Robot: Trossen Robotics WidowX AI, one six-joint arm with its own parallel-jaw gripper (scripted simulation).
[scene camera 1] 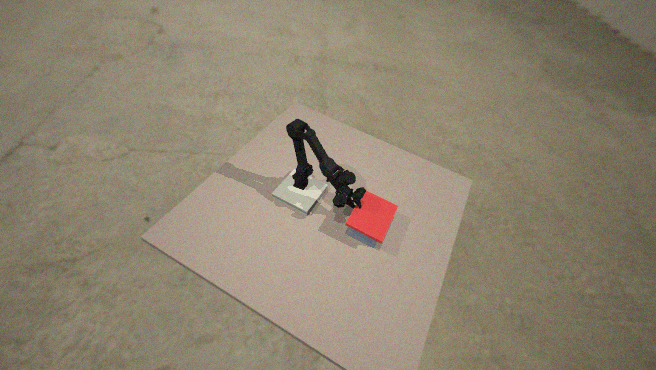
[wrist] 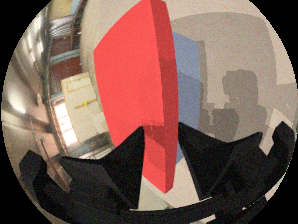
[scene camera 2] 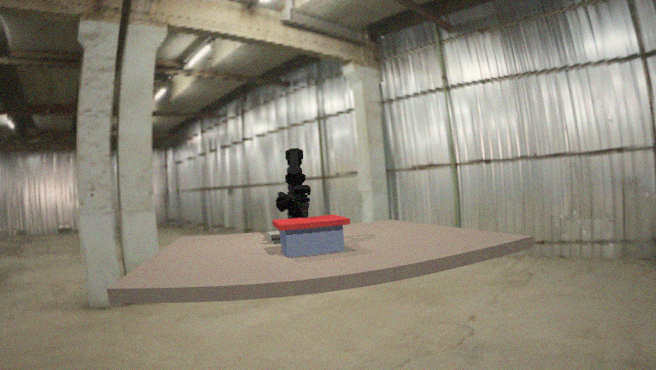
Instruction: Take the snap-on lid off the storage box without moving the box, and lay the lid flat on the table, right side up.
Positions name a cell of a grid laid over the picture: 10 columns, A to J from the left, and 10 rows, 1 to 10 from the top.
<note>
I see my gripper (scene camera 2: E6) and a red lid (scene camera 1: F6).
The red lid also shows in the wrist view (wrist: E4) and in scene camera 2 (scene camera 2: F6). My gripper is seen too in the wrist view (wrist: F6).
</note>
